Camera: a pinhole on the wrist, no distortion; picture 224 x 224 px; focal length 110.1 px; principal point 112.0 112.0 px. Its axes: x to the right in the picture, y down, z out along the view. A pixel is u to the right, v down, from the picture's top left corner.
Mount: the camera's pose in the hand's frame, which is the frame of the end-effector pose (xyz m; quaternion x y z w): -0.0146 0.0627 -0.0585 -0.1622 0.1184 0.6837 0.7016
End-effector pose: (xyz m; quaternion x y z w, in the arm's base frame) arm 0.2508 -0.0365 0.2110 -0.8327 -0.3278 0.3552 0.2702
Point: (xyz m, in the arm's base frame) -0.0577 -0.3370 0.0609
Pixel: 105.0 200.4
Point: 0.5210 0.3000 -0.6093
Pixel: outside the picture
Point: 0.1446 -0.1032 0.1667
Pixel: 40.2 163.4
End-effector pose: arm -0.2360 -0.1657 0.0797 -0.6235 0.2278 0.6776 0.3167
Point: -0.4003 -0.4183 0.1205
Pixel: outside the picture
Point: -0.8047 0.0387 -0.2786
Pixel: 114.3 27.8
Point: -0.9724 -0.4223 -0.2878
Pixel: 209.0 39.6
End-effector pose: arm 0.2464 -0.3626 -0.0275 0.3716 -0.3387 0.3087 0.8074
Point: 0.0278 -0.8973 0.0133
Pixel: 23.1 151.4
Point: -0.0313 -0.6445 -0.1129
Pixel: 49.3 205.1
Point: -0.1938 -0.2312 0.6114
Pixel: 185.7 54.6
